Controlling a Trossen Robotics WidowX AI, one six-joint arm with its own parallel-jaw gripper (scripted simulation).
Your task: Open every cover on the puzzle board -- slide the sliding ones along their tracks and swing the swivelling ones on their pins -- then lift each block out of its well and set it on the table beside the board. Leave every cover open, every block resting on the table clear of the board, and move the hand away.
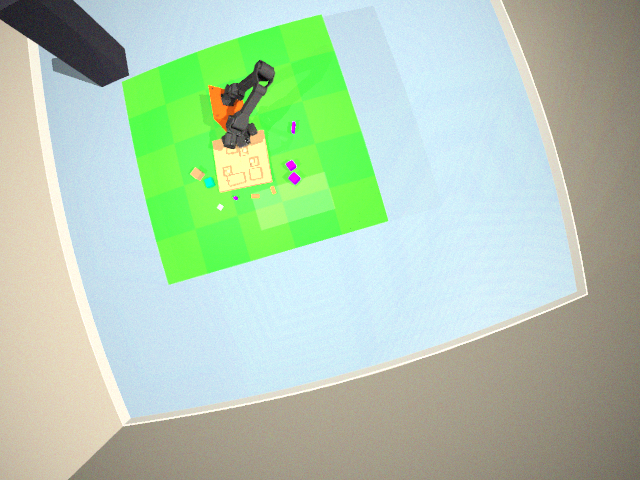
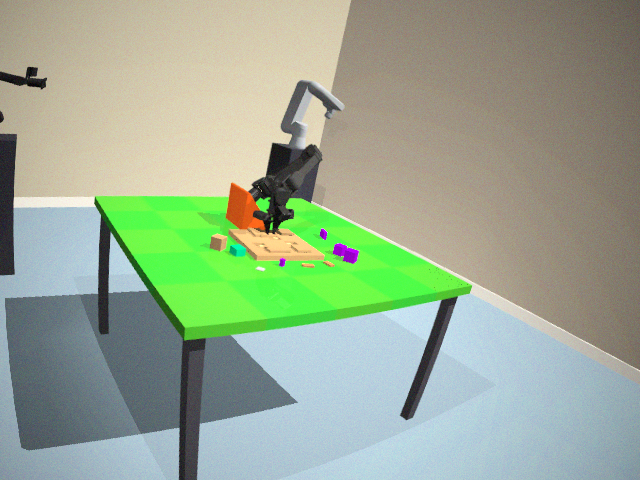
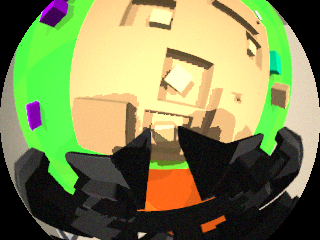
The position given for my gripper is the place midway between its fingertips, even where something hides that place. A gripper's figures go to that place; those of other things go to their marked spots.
Labels:
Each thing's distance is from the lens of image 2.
my gripper [image 2: 270, 234]: 2.08 m
tan puzzle board [image 2: 243, 237]: 1.96 m

